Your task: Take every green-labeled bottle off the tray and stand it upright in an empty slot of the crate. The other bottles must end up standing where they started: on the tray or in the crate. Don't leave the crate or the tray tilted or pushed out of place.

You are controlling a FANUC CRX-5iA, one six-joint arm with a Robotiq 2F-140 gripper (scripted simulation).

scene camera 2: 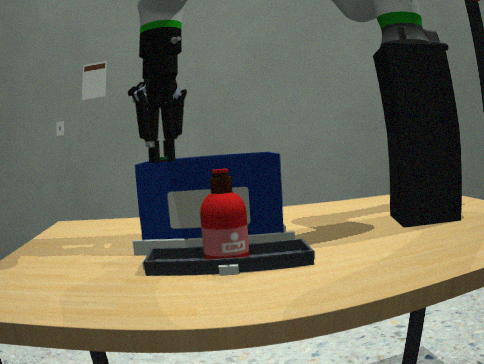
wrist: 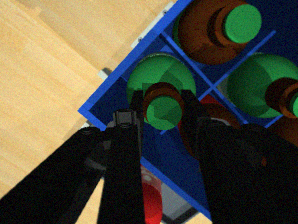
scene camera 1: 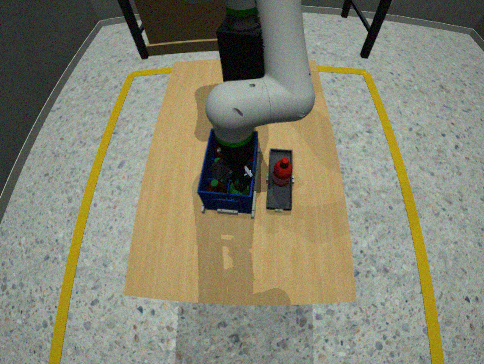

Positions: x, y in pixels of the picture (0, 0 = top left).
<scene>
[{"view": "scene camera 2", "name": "gripper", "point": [163, 173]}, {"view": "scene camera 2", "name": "red cola bottle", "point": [223, 214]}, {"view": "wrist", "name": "gripper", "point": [162, 104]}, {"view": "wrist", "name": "blue crate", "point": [111, 95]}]
</scene>
